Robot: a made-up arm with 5 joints. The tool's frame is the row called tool. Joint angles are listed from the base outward.
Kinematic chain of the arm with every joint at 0, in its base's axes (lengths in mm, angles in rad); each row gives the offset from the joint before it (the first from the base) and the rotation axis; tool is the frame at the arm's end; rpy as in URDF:
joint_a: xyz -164 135 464 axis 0.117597 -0.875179 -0.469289
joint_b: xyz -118 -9 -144 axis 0.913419 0.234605 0.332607
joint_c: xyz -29 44 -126 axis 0.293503 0.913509 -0.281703
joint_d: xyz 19 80 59 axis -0.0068 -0.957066 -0.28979
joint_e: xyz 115 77 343 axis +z
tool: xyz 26 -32 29 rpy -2.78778 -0.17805 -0.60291
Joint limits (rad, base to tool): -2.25..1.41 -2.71..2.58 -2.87..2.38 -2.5..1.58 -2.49..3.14
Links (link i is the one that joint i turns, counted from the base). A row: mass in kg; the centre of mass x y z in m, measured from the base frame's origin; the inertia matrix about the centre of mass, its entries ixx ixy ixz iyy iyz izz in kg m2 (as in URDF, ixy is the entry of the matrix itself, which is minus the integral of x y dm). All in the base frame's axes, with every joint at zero. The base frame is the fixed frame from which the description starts. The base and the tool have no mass.
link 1: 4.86; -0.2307 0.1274 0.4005; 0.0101 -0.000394 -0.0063 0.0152 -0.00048 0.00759
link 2: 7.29; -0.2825 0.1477 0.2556; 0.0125 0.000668 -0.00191 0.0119 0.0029 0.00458
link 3: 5; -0.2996 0.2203 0.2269; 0.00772 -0.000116 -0.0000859 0.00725 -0.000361 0.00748
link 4: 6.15; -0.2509 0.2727 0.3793; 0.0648 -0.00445 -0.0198 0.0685 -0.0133 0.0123
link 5: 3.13; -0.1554 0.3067 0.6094; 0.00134 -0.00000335 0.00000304 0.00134 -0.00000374 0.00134
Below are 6 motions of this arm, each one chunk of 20 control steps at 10 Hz.
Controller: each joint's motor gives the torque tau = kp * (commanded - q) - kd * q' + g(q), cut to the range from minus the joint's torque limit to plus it. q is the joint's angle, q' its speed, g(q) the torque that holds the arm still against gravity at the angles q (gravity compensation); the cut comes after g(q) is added. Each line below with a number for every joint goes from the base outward.
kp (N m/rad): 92 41 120 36 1.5
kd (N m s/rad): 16 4.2 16 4.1 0.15
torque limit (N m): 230 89 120 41 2.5
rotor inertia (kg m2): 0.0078 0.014 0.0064 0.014 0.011
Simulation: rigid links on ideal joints. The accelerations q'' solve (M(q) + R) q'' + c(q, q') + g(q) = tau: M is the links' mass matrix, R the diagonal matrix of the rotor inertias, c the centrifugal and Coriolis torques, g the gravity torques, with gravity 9.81 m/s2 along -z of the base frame. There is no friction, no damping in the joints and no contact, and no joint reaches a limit. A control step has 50 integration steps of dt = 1/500 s. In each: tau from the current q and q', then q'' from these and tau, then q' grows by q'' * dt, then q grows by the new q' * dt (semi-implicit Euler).
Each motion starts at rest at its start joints. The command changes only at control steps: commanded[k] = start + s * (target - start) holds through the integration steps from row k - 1 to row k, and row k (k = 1, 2, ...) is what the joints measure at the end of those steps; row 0 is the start. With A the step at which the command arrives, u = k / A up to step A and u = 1 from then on. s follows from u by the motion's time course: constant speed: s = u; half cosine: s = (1 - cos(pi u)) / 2; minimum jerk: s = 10 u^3 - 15 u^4 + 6 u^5; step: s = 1 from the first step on.
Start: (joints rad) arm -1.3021 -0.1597 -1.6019 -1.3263 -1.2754
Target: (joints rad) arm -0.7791 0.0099 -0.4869 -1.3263 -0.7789
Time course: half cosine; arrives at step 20
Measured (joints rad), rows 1 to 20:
1: -1.3017 -0.1602 -1.5989 -1.3248 -1.2768
2: -1.2994 -0.1607 -1.5879 -1.3208 -1.2804
3: -1.2934 -0.1590 -1.5662 -1.3161 -1.2821
4: -1.2821 -0.1534 -1.5323 -1.3122 -1.2761
5: -1.2645 -0.1435 -1.4861 -1.3102 -1.2585
6: -1.2404 -0.1299 -1.4284 -1.3102 -1.2293
7: -1.2104 -0.1143 -1.3608 -1.3118 -1.1910
8: -1.1754 -0.0986 -1.2852 -1.3143 -1.1473
9: -1.1365 -0.0841 -1.2038 -1.3173 -1.1014
10: -1.0952 -0.0715 -1.1186 -1.3207 -1.0553
11: -1.0524 -0.0606 -1.0317 -1.3243 -1.0097
12: -1.0095 -0.0510 -0.9450 -1.3280 -0.9648
13: -0.9675 -0.0420 -0.8609 -1.3314 -0.9214
14: -0.9275 -0.0336 -0.7812 -1.3340 -0.8810
15: -0.8906 -0.0257 -0.7082 -1.3357 -0.8454
16: -0.8577 -0.0185 -0.6437 -1.3364 -0.8159
17: -0.8295 -0.0122 -0.5891 -1.3364 -0.7928
18: -0.8066 -0.0072 -0.5459 -1.3360 -0.7761
19: -0.7895 -0.0038 -0.5149 -1.3355 -0.7653
20: -0.7785 -0.0022 -0.4969 -1.3350 -0.7602

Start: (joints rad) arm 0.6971 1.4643 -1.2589 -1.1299 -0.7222
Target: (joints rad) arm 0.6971 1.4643 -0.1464 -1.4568 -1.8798
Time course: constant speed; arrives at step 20
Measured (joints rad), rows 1 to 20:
1: 0.7009 1.4626 -1.2348 -1.1262 -0.7607
2: 0.7048 1.4642 -1.1930 -1.1336 -0.8339
3: 0.7052 1.4678 -1.1417 -1.1503 -0.9044
4: 0.7024 1.4717 -1.0859 -1.1717 -0.9563
5: 0.6985 1.4745 -1.0286 -1.1937 -0.9966
6: 0.6953 1.4751 -0.9715 -1.2144 -1.0381
7: 0.6937 1.4737 -0.9152 -1.2330 -1.0881
8: 0.6935 1.4712 -0.8595 -1.2502 -1.1460
9: 0.6942 1.4686 -0.8041 -1.2666 -1.2075
10: 0.6949 1.4668 -0.7488 -1.2827 -1.2688
11: 0.6954 1.4660 -0.6934 -1.2987 -1.3282
12: 0.6956 1.4658 -0.6379 -1.3145 -1.3861
13: 0.6956 1.4659 -0.5824 -1.3302 -1.4435
14: 0.6955 1.4661 -0.5269 -1.3459 -1.5011
15: 0.6954 1.4660 -0.4715 -1.3618 -1.5592
16: 0.6954 1.4656 -0.4161 -1.3779 -1.6172
17: 0.6955 1.4651 -0.3606 -1.3944 -1.6751
18: 0.6956 1.4644 -0.3051 -1.4110 -1.7328
19: 0.6958 1.4637 -0.2496 -1.4276 -1.7902
20: 0.6959 1.4630 -0.1940 -1.4443 -1.8477

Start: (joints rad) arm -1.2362 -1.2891 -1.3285 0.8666 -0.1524
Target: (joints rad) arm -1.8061 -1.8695 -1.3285 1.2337 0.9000
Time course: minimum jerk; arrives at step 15
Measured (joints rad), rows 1 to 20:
1: -1.2364 -1.2895 -1.3283 0.8667 -0.1509
2: -1.2379 -1.2925 -1.3271 0.8676 -0.1400
3: -1.2432 -1.3017 -1.3243 0.8704 -0.1065
4: -1.2558 -1.3211 -1.3199 0.8775 -0.0406
5: -1.2791 -1.3533 -1.3149 0.8913 0.0584
6: -1.3155 -1.3989 -1.3104 0.9142 0.1826
7: -1.3657 -1.4571 -1.3076 0.9475 0.3193
8: -1.4287 -1.5254 -1.3076 0.9908 0.4553
9: -1.5014 -1.6004 -1.3107 1.0420 0.5793
10: -1.5790 -1.6790 -1.3170 1.0976 0.6833
11: -1.6554 -1.7572 -1.3257 1.1537 0.7635
12: -1.7245 -1.8300 -1.3361 1.2064 0.8200
13: -1.7815 -1.8912 -1.3469 1.2517 0.8544
14: -1.8236 -1.9350 -1.3562 1.2858 0.8688
15: -1.8497 -1.9583 -1.3623 1.3057 0.8679
16: -1.8612 -1.9617 -1.3634 1.3103 0.8622
17: -1.8606 -1.9488 -1.3596 1.3016 0.8622
18: -1.8511 -1.9256 -1.3521 1.2835 0.8715
19: -1.8363 -1.8983 -1.3425 1.2609 0.8864
20: -1.8198 -1.8724 -1.3328 1.2386 0.9009

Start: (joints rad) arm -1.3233 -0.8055 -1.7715 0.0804 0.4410
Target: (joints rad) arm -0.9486 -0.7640 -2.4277 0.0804 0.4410
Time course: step
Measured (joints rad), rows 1 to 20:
1: -1.2862 -0.6239 -2.0596 -0.0102 0.3442
2: -1.2049 -0.5765 -2.2314 0.0371 0.2885
3: -1.0994 -0.6581 -2.3329 0.0604 0.3568
4: -0.9867 -0.7524 -2.4012 0.0878 0.5038
5: -0.8993 -0.8097 -2.4457 0.1183 0.6304
6: -0.8562 -0.8276 -2.4665 0.1368 0.6756
7: -0.8533 -0.8203 -2.4676 0.1350 0.6359
8: -0.8740 -0.8001 -2.4566 0.1173 0.5527
9: -0.9028 -0.7752 -2.4416 0.0943 0.4751
10: -0.9293 -0.7524 -2.4283 0.0745 0.4289
11: -0.9487 -0.7371 -2.4192 0.0618 0.4130
12: -0.9597 -0.7315 -2.4149 0.0569 0.4141
13: -0.9635 -0.7347 -2.4150 0.0585 0.4213
14: -0.9621 -0.7439 -2.4180 0.0647 0.4290
15: -0.9580 -0.7554 -2.4224 0.0730 0.4357
16: -0.9535 -0.7661 -2.4268 0.0811 0.4406
17: -0.9501 -0.7737 -2.4302 0.0872 0.4433
18: -0.9482 -0.7774 -2.4321 0.0904 0.4437
19: -0.9477 -0.7774 -2.4325 0.0908 0.4425
20: -0.9481 -0.7746 -2.4317 0.0889 0.4408

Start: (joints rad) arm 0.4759 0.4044 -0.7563 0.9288 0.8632
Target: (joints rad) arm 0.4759 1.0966 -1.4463 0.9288 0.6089
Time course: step
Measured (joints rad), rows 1 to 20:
1: 0.5217 0.7085 -1.0688 0.7708 0.9742
2: 0.4957 1.0327 -1.2808 0.8978 0.7122
3: 0.4585 1.1382 -1.3784 0.9514 0.3992
4: 0.4468 1.1417 -1.4135 0.9394 0.3966
5: 0.4491 1.1265 -1.4271 0.9228 0.5311
6: 0.4553 1.1130 -1.4344 0.9179 0.6327
7: 0.4627 1.1033 -1.4400 0.9217 0.6592
8: 0.4702 1.0960 -1.4443 0.9284 0.6403
9: 0.4771 1.0902 -1.4476 0.9344 0.6138
10: 0.4825 1.0861 -1.4497 0.9387 0.5986
11: 0.4861 1.0839 -1.4509 0.9409 0.5955
12: 0.4876 1.0837 -1.4512 0.9411 0.5985
13: 0.4873 1.0852 -1.4508 0.9397 0.6025
14: 0.4856 1.0880 -1.4499 0.9372 0.6053
15: 0.4829 1.0914 -1.4487 0.9341 0.6071
16: 0.4798 1.0948 -1.4474 0.9308 0.6084
17: 0.4768 1.0978 -1.4462 0.9279 0.6096
18: 0.4742 1.1001 -1.4452 0.9257 0.6107
19: 0.4723 1.1015 -1.4446 0.9243 0.6114
20: 0.4713 1.1020 -1.4443 0.9237 0.6117

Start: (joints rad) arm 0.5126 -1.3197 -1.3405 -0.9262 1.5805
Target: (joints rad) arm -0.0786 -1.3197 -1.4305 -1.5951 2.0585
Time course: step
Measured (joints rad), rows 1 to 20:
1: 0.3497 -1.2053 -1.3682 -1.3344 1.7613
2: 0.1978 -1.2004 -1.3774 -1.5263 1.8288
3: 0.0701 -1.2744 -1.4079 -1.5707 1.9455
4: -0.0330 -1.3472 -1.4320 -1.5770 2.0868
5: -0.0999 -1.3900 -1.4453 -1.5760 2.1712
6: -0.1302 -1.3990 -1.4489 -1.5778 2.1816
7: -0.1324 -1.3828 -1.4461 -1.5828 2.1462
8: -0.1188 -1.3544 -1.4405 -1.5876 2.0999
9: -0.1002 -1.3255 -1.4348 -1.5899 2.0646
10: -0.0842 -1.3040 -1.4306 -1.5899 2.0468
11: -0.0741 -1.2932 -1.4284 -1.5889 2.0435
12: -0.0701 -1.2923 -1.4278 -1.5885 2.0481
13: -0.0705 -1.2985 -1.4283 -1.5893 2.0546
14: -0.0731 -1.3081 -1.4293 -1.5914 2.0592
15: -0.0762 -1.3178 -1.4302 -1.5941 2.0607
16: -0.0784 -1.3253 -1.4307 -1.5969 2.0596
17: -0.0795 -1.3294 -1.4309 -1.5990 2.0572
18: -0.0796 -1.3303 -1.4309 -1.6000 2.0549
19: -0.0792 -1.3287 -1.4307 -1.5998 2.0538
20: -0.0786 -1.3255 -1.4305 -1.5987 2.0541

